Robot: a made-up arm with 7 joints.
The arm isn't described. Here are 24 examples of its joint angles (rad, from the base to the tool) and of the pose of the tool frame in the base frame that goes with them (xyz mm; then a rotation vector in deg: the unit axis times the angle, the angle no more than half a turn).
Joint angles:
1: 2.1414 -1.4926 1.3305 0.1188 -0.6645 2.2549 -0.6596
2: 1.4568 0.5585 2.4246 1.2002 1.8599 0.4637 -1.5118
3: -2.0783 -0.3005 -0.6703 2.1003 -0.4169 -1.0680 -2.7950
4: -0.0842 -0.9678 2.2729 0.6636 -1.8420 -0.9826 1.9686
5: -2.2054 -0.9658 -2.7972 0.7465 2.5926 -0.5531 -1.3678
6: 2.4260 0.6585 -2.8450 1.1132 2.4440 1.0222 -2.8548
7: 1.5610 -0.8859 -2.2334 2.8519 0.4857 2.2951 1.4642
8: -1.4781 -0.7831 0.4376 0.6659 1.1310 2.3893 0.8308
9: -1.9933 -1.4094 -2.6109 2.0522 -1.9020 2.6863 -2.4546
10: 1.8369 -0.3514 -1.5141 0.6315 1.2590 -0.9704 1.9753
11: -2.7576 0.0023 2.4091 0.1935 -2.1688 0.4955 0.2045
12: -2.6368 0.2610 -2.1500 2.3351 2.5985 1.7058 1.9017
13: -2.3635 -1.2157 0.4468 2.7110 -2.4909 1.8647 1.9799
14: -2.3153 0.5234 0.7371 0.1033 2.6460 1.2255 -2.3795
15: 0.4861 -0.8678 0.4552 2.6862 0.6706 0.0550 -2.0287
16: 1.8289 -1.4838 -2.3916 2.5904 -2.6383 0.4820 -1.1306
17: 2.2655 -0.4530 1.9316 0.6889 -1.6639 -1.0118 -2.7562
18: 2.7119 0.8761 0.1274 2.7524 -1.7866 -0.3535 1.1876
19: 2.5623 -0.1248 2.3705 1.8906 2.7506 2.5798 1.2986
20: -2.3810 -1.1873 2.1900 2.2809 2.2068 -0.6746 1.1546
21: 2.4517 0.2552 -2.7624 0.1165 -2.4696 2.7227 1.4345
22: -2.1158 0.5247 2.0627 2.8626 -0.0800 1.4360 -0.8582
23: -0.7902 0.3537 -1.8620 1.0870 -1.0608 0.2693 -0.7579
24: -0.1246 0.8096 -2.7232 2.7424 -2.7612 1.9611 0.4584
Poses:
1: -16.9 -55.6 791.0 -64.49 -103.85 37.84
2: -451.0 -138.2 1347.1 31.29 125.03 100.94
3: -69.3 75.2 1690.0 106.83 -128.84 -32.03
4: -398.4 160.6 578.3 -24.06 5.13 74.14
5: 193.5 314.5 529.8 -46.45 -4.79 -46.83
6: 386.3 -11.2 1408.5 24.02 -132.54 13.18
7: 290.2 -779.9 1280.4 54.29 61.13 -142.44
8: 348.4 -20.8 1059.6 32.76 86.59 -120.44
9: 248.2 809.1 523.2 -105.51 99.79 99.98
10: 491.5 -110.3 985.5 -67.03 -11.79 106.39
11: 258.3 58.1 690.4 -41.05 -12.04 38.42
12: -245.7 269.2 1766.2 -56.44 89.64 31.53
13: 707.2 667.4 1238.9 6.46 71.18 -79.80
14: 91.7 -200.1 653.7 50.04 -71.44 -153.54
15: -649.8 -310.5 1530.4 -31.43 146.50 0.77
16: 553.8 -883.1 577.7 -85.75 12.32 41.75
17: 70.2 -480.0 837.3 -42.55 -3.16 101.83
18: -818.8 129.9 1235.6 131.34 12.21 95.47
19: 309.3 -425.8 1570.7 85.27 55.95 -43.86
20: 830.3 233.8 917.0 -108.77 12.76 108.04
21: 315.1 -145.2 983.5 135.17 111.60 14.29
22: -40.3 -362.0 1758.2 12.28 -96.09 -33.47
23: -397.0 -487.9 1093.3 -67.98 49.19 -80.00
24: 678.0 -80.5 1590.4 50.42 -13.90 -55.53
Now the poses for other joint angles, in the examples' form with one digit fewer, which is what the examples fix.
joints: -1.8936 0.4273 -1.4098 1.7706 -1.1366 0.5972 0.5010
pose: -718 -242 1330 109.5 -51.8 94.5
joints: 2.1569 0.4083 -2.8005 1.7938 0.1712 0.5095 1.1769
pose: 337 -48 1747 76.8 -82.0 -114.7
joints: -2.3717 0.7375 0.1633 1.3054 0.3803 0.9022 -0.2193
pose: -432 -652 676 -37.1 -9.0 173.9
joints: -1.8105 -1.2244 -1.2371 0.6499 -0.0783 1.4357 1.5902
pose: -401 114 930 -65.3 -6.9 67.9
